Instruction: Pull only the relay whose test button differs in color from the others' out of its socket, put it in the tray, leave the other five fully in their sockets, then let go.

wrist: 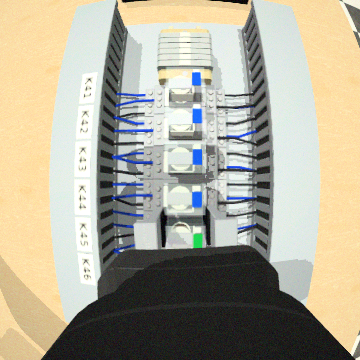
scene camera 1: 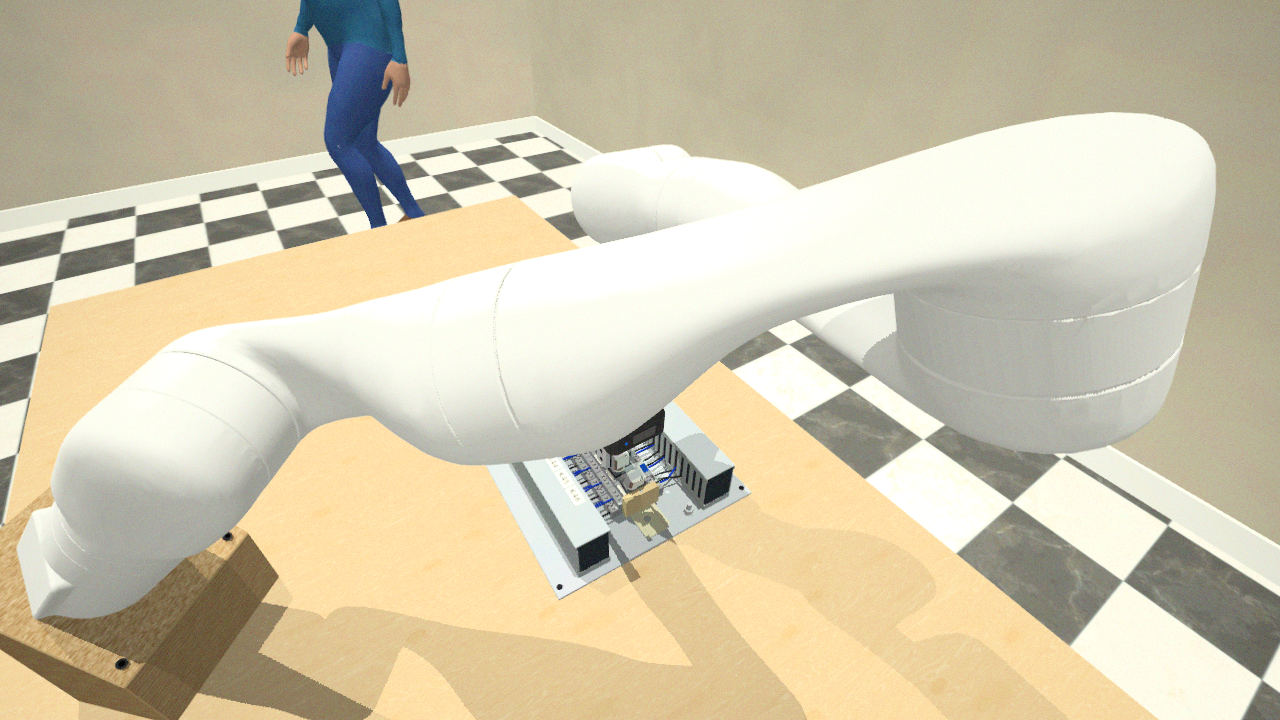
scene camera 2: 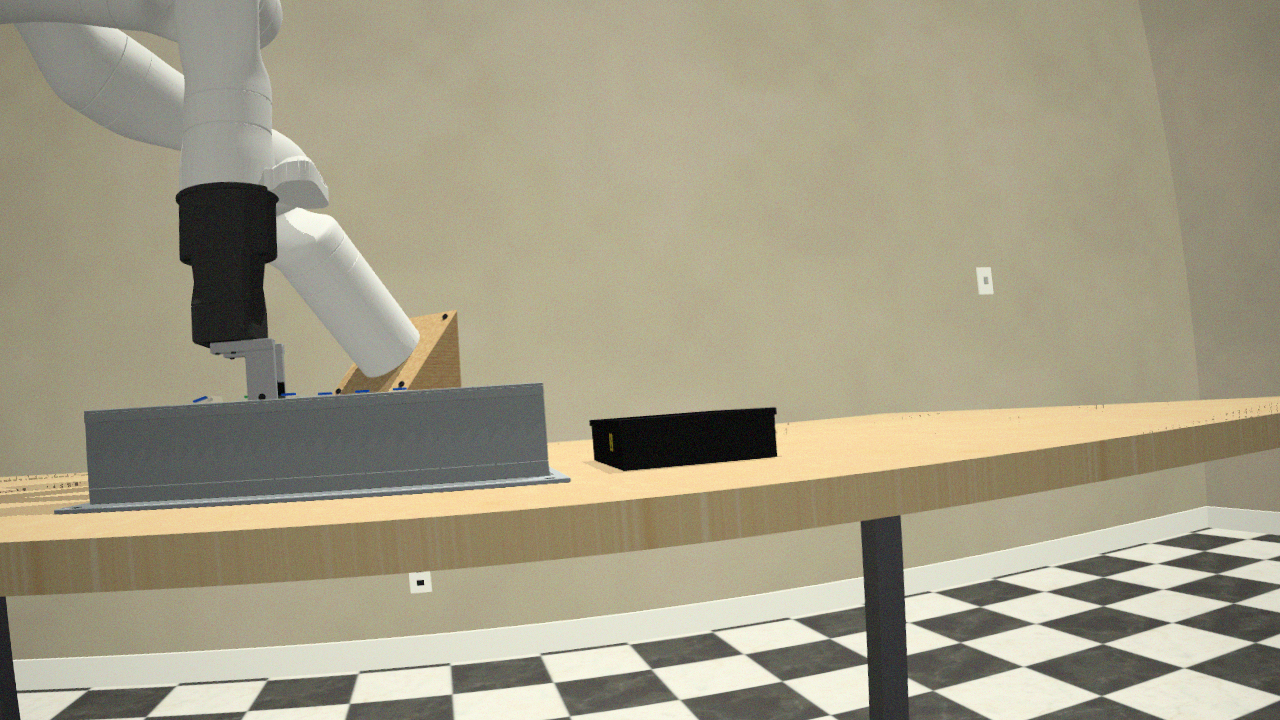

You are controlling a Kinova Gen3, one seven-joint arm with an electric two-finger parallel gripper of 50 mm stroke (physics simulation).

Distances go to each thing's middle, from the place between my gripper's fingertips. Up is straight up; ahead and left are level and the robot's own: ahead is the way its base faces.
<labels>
The beige end block (scene camera 1: 635,501) is 5 cm to the right of my hand, 2 cm below it and 2 cm behind it. Also, from my hand: base plate (scene camera 1: 626,542) 5 cm to the left, 4 cm below, 2 cm ahead.
</labels>
